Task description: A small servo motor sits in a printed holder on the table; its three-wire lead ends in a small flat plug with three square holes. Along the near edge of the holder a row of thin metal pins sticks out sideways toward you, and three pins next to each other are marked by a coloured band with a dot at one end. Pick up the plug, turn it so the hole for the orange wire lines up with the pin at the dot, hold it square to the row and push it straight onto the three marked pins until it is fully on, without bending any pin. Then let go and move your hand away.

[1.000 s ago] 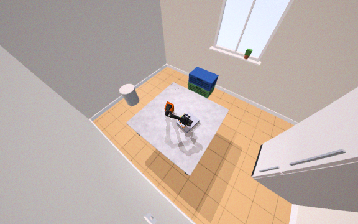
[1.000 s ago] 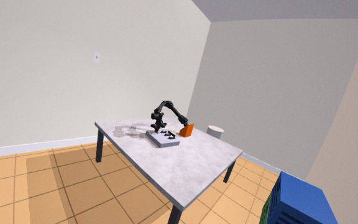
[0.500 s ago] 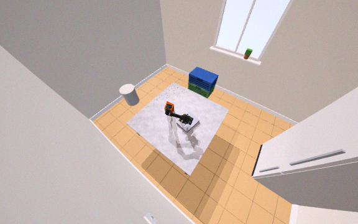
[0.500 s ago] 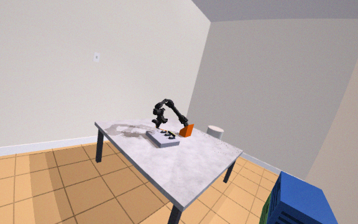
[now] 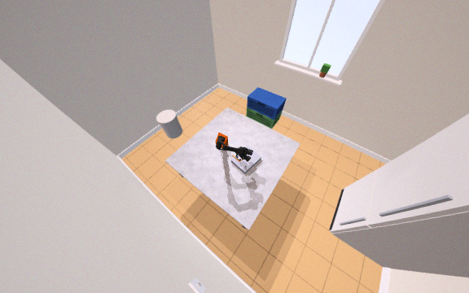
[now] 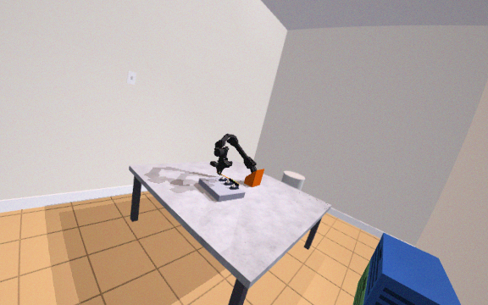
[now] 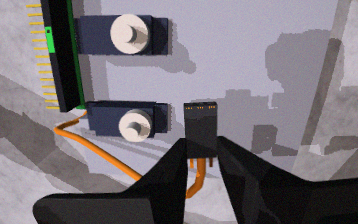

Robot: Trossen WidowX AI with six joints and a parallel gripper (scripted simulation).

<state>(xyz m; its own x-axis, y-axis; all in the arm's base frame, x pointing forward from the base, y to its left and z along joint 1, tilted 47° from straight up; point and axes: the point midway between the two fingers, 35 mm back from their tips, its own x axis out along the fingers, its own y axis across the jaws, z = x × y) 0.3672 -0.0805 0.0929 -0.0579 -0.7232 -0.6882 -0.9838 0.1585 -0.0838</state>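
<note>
My gripper tip is now 100 mm past the green band, 90 mm to the right of it and 40 mm above it. From my gripper tip the other things lie so: holder: 90 mm below, 60 mm ahead, 50 mm to the left; green board: 90 mm to the left, 90 mm behind, 70 mm below.
</note>
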